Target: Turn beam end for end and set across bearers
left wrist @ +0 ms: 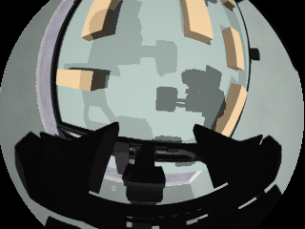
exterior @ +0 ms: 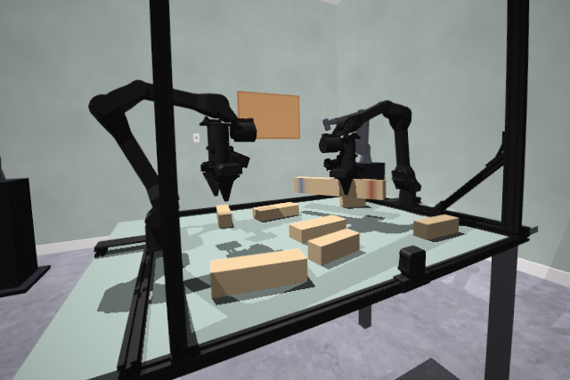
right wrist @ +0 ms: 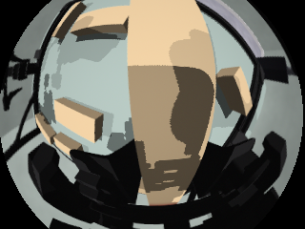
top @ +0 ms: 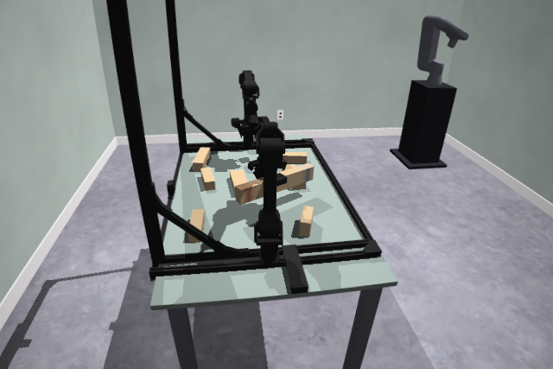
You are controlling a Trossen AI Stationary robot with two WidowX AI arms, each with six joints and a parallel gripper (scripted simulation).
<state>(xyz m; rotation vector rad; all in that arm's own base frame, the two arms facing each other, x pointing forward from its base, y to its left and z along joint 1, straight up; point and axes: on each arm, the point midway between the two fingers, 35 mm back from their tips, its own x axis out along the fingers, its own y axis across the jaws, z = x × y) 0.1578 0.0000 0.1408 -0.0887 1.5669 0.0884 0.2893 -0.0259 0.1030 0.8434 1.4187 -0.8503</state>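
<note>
My right gripper is now 4 cm short of the beam, 2 cm to the right of it and 1 cm above it.
</note>
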